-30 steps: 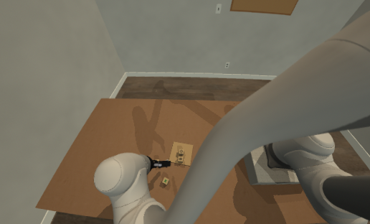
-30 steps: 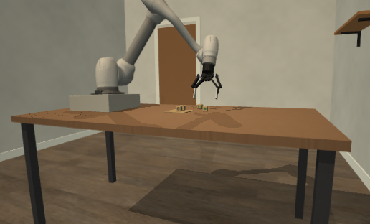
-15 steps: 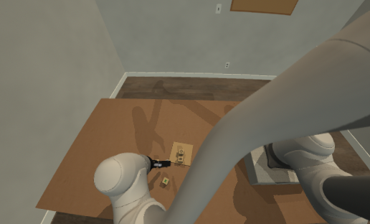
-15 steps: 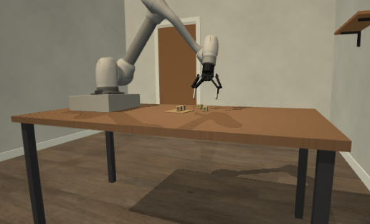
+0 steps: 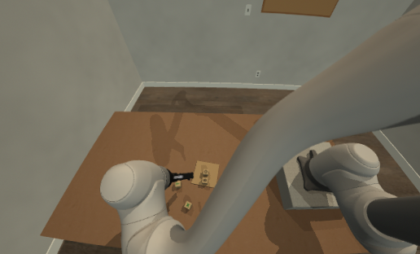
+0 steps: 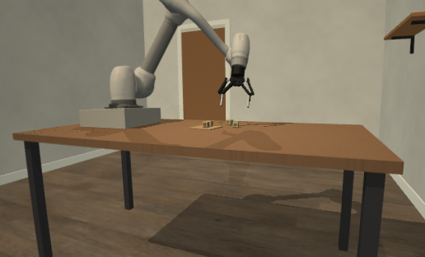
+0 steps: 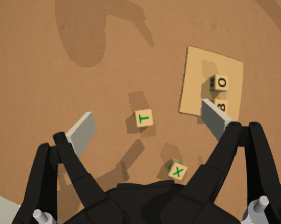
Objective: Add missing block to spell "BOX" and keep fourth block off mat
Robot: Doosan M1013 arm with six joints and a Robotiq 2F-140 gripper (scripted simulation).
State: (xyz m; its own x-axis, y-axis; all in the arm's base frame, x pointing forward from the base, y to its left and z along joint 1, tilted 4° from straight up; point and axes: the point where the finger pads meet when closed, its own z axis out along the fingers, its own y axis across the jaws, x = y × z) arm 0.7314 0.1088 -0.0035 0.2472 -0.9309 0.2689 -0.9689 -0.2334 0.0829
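The mat is 14 cm behind my hand, 12 cm below it and 8 cm to the right of it.
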